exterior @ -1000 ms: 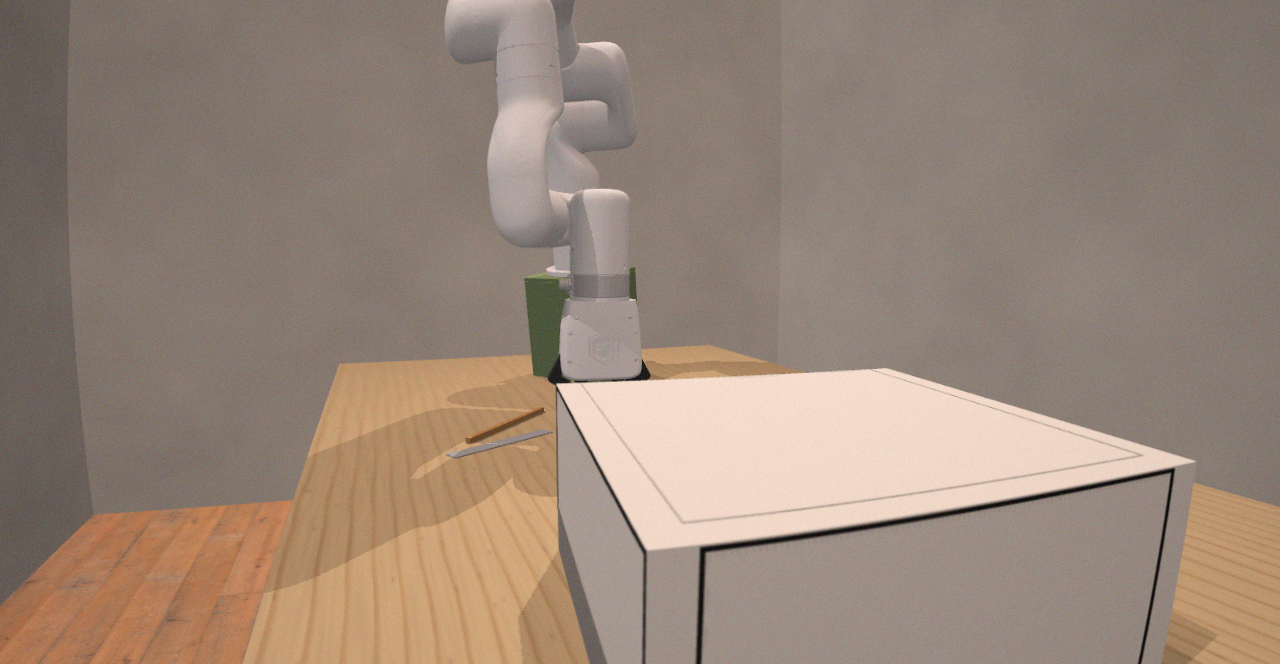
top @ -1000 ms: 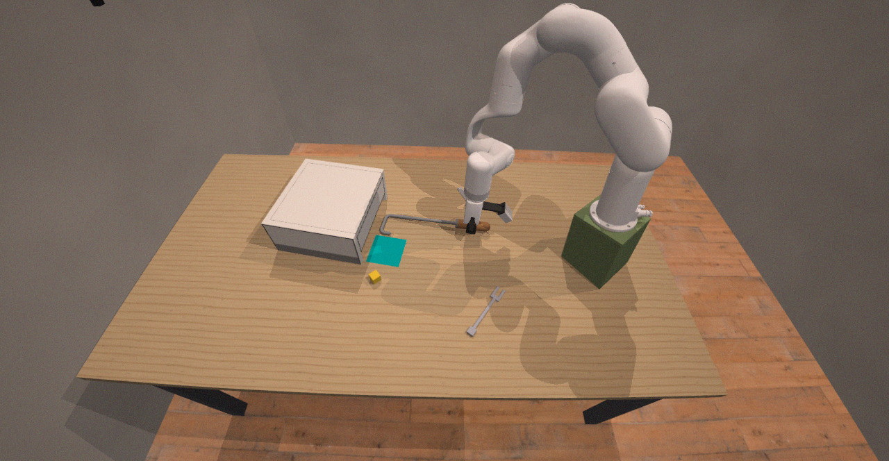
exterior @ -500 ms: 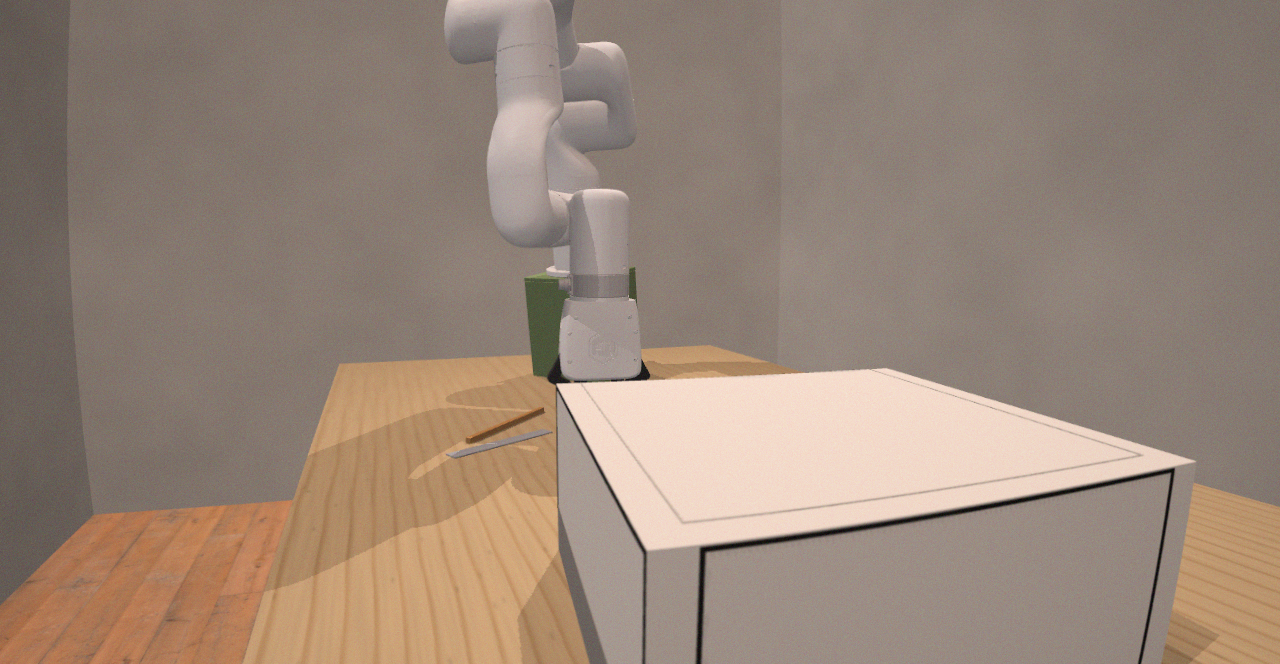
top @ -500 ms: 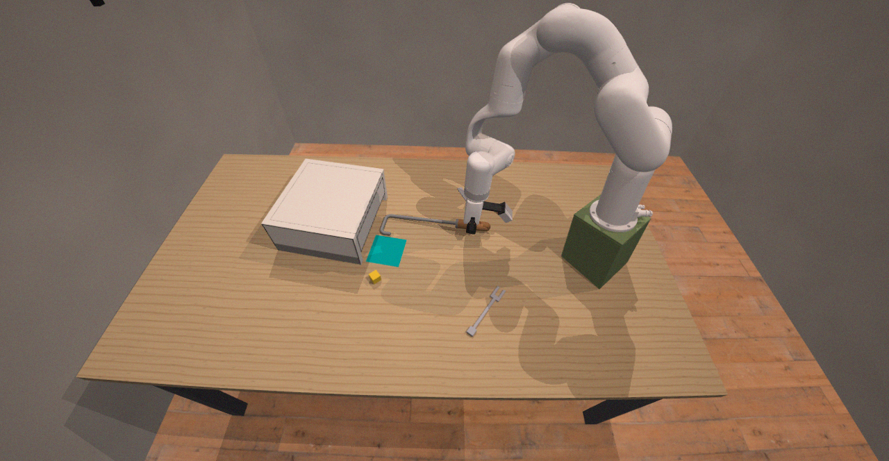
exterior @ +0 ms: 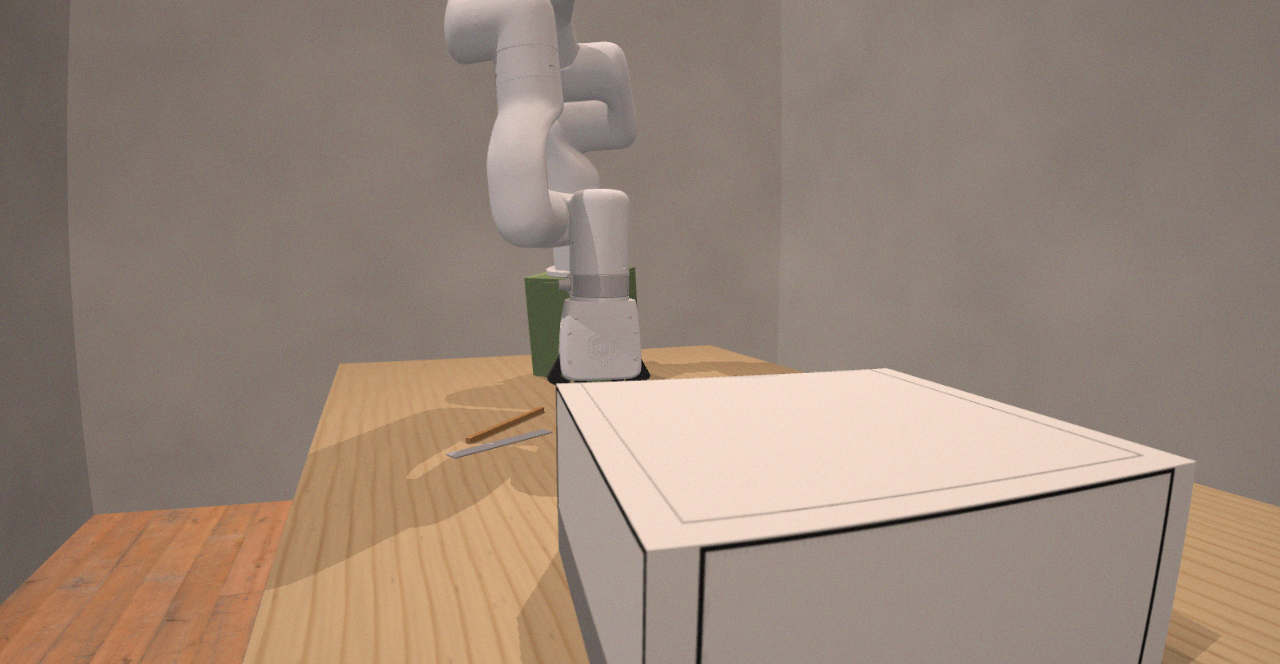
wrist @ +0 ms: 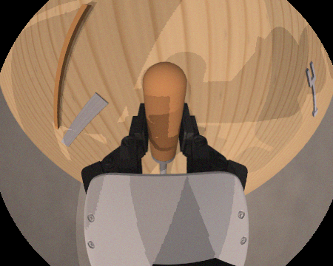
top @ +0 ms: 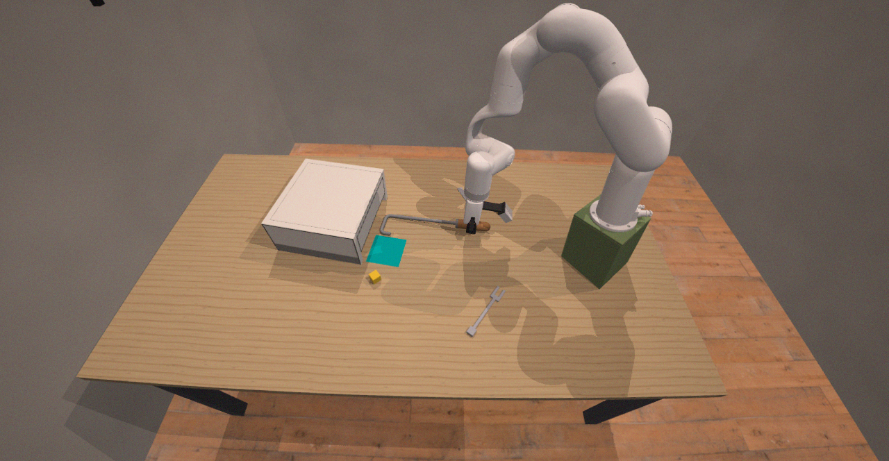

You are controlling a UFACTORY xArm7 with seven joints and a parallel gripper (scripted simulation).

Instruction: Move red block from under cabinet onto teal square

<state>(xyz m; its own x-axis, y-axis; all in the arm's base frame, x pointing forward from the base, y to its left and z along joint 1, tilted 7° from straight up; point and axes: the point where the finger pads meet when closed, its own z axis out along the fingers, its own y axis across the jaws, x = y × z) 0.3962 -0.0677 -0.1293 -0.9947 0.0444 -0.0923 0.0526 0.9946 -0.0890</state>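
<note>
Right now my hand is 260 mm short of the teal square, 120 mm to the right of it and 20 mm above it. Round my hand: grey strip (20 mm ahead, 130 mm to the right, 20 mm below); then hook tool (120 mm ahead, 30 mm to the left, 10 mm below); then thin wooden stick (60 mm behind, 110 mm to the right, 20 mm below).
</note>
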